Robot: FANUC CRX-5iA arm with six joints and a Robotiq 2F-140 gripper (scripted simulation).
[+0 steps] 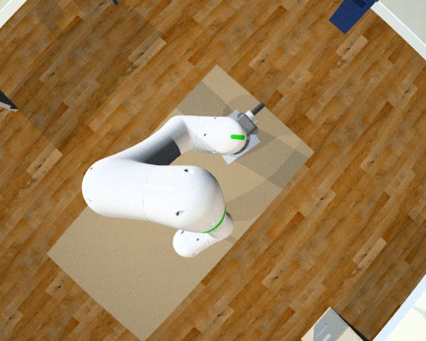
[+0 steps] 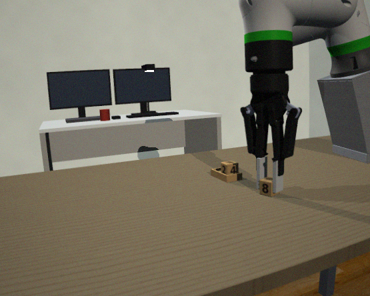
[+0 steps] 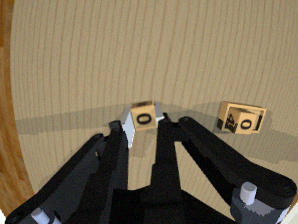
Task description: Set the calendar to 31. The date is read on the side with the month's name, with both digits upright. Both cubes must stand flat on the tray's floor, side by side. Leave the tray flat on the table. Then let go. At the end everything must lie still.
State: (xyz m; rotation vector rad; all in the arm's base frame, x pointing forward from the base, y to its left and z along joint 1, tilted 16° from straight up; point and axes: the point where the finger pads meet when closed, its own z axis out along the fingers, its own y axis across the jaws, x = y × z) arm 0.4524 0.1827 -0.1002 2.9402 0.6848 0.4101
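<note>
My hand is 3 cm above the wooden number cube. Round my hand: small wooden tray: 3 cm ahead, 16 cm to the right, 3 cm below.
</note>
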